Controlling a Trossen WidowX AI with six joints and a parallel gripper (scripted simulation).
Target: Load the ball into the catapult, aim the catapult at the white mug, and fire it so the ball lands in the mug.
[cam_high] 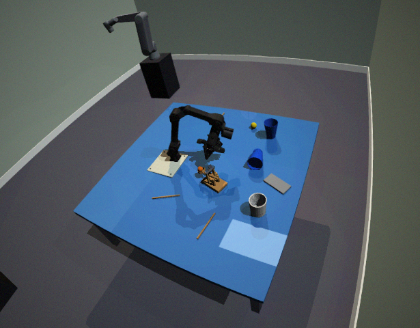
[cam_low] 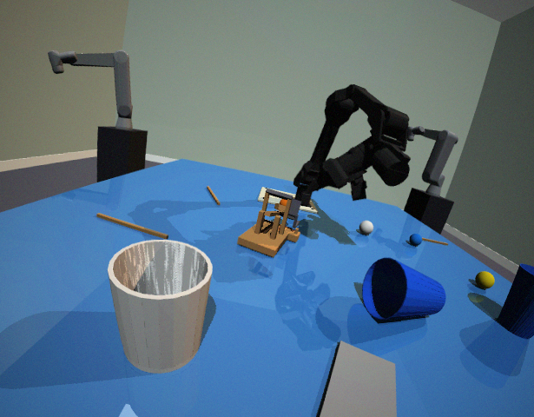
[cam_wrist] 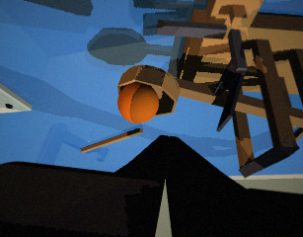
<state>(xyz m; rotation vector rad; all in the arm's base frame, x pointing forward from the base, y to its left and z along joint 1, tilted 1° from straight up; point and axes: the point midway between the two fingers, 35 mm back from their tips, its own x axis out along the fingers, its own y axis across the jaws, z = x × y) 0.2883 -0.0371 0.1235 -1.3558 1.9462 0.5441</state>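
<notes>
My gripper tip is now 3 cm past the orange ball, 4 cm to the left of it and 5 cm above it. Round my gripper tip: white ball: 9 cm behind, 24 cm to the left, 9 cm below; then white mug: 37 cm ahead, 20 cm to the right, 8 cm below; then catapult: 4 cm ahead, 4 cm to the right, 6 cm below.
</notes>
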